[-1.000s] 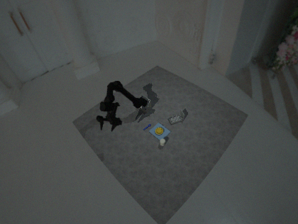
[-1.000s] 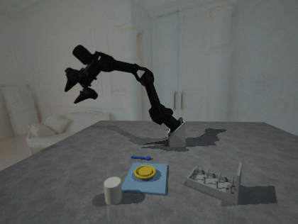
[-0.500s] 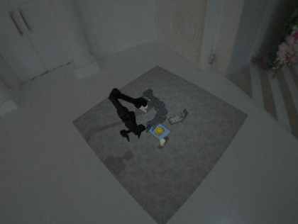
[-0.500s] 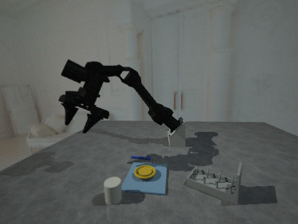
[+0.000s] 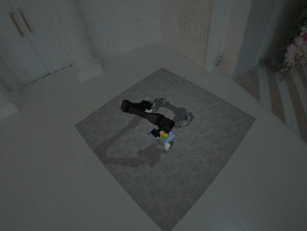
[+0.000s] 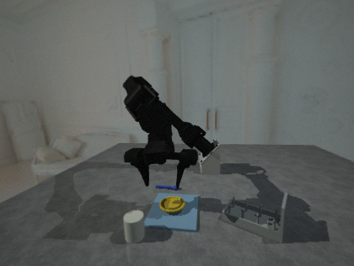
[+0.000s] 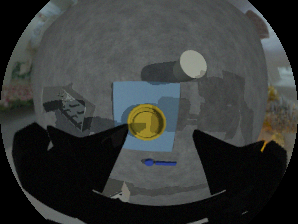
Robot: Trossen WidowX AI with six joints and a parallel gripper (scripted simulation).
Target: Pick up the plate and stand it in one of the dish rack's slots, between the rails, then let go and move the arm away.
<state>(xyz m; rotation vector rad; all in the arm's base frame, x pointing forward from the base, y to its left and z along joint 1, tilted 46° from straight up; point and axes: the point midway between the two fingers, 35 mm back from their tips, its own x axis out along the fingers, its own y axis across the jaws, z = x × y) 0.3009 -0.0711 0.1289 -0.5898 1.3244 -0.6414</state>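
Right now the plate is 1 cm behind my gripper tip, 2 cm to the left of it and 6 cm below it. Round my gripper tip: grey dish rack (2 cm ahead, 23 cm to the left, 5 cm below); then cream cup (9 cm ahead, 5 cm to the right, 5 cm below).
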